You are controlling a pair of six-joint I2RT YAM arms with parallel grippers.
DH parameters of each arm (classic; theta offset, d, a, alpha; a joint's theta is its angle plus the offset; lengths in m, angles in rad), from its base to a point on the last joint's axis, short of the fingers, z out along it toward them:
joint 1: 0 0.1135 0.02 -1.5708
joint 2: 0 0 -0.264 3.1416
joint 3: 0.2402 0 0.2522 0
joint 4: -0.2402 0 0.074 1.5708
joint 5: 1.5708 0 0 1.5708
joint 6: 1.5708 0.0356 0 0
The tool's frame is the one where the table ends.
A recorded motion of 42 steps. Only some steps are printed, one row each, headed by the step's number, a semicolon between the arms.
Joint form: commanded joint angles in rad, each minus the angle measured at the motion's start. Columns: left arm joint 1, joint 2, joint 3, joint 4, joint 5, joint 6; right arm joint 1, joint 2, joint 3, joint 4, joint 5, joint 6.
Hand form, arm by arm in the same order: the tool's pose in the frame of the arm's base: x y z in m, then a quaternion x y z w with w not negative. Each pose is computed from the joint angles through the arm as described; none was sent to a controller.
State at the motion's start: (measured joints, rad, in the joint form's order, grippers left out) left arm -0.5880 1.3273 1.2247 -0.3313 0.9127 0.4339; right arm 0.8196 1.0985 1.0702 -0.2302 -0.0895 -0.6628
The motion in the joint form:
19: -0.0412 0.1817 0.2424 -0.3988 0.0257 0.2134; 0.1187 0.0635 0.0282 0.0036 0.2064 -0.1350
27: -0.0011 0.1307 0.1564 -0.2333 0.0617 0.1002; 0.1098 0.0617 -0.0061 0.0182 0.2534 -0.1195
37: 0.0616 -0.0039 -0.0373 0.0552 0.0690 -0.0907; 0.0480 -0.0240 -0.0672 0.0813 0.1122 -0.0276
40: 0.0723 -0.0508 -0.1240 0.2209 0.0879 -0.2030; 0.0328 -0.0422 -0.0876 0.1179 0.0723 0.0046
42: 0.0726 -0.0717 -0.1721 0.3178 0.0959 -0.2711; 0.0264 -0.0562 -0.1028 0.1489 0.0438 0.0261
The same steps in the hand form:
19: 0.2411 -0.2110 0.3604 0.63080 0.55520 -0.41343 0.35060; 0.1619 0.2138 0.3688 -0.58831 0.54404 -0.00487 0.59823
27: 0.2451 -0.1992 0.3606 0.59825 0.55690 -0.42925 0.38431; 0.1651 0.2114 0.3587 -0.57584 0.56392 -0.02267 0.59152
37: 0.2377 -0.1724 0.3581 0.54493 0.56064 -0.43697 0.44473; 0.1622 0.1901 0.3640 -0.54332 0.56043 0.04648 0.62335
40: 0.2327 -0.1664 0.3561 0.52379 0.54940 -0.45481 0.46579; 0.1618 0.1860 0.3649 -0.53162 0.55662 0.06847 0.63471
42: 0.2296 -0.1647 0.3539 0.51249 0.54277 -0.46696 0.47402; 0.1605 0.1836 0.3659 -0.52411 0.55046 0.08513 0.64425

